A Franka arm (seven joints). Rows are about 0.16 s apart.
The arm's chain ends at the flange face. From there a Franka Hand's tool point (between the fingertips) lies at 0.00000 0.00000 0.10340 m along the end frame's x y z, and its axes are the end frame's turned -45 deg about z.
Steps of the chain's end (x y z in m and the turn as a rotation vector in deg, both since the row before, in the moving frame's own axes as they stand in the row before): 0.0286 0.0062 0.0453 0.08 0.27 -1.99; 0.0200 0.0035 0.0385 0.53 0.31 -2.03; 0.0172 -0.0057 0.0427 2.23 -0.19 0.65; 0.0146 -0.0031 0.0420 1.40 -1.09 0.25; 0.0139 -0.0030 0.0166 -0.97 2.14 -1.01; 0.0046 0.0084 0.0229 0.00 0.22 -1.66; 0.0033 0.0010 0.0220 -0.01 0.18 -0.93; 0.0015 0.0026 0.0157 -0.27 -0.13 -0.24; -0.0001 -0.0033 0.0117 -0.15 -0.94 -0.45
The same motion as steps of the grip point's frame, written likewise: 0.0163 0.0248 0.0453 -0.13 0.25 -1.99; 0.0127 0.0163 0.0385 0.16 0.59 -2.03; 0.0188 0.0051 0.0426 1.71 1.44 0.65; 0.0129 0.0050 0.0420 1.76 0.22 0.25; 0.0135 0.0117 0.0165 -2.20 0.83 -1.01; -0.0024 0.0095 0.0229 -0.16 0.16 -1.66; 0.0018 0.0033 0.0220 -0.13 0.12 -0.93; -0.0013 0.0031 0.0157 -0.10 -0.28 -0.24; 0.0009 -0.0034 0.0117 0.56 -0.77 -0.45
